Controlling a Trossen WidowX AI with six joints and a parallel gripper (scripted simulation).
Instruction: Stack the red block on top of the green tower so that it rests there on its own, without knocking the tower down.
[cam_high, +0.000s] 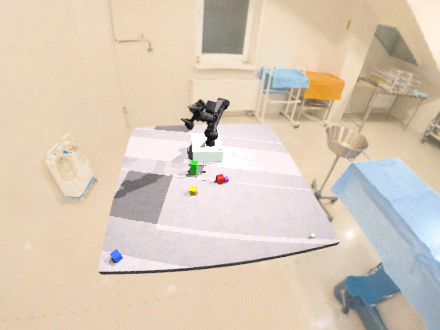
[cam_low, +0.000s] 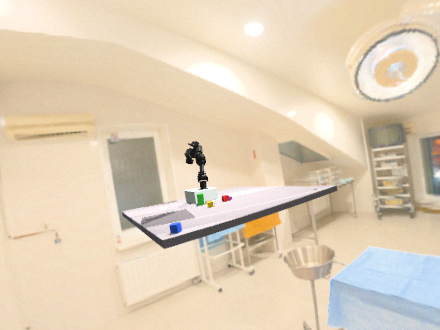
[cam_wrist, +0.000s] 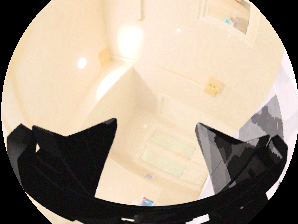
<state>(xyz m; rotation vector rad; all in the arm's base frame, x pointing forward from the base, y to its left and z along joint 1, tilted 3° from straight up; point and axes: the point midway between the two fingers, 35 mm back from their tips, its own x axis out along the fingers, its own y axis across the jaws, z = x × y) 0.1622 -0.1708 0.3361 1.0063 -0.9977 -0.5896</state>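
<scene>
Now: the red block 10 cm ahead of my gripper tip, 22 cm to the left of it and 43 cm below it. Also, from my gripper tip: yellow block: 18 cm ahead, 4 cm to the left, 43 cm below; then blue block: 59 cm ahead, 37 cm to the right, 43 cm below; then purple block: 9 cm ahead, 26 cm to the left, 44 cm below.
</scene>
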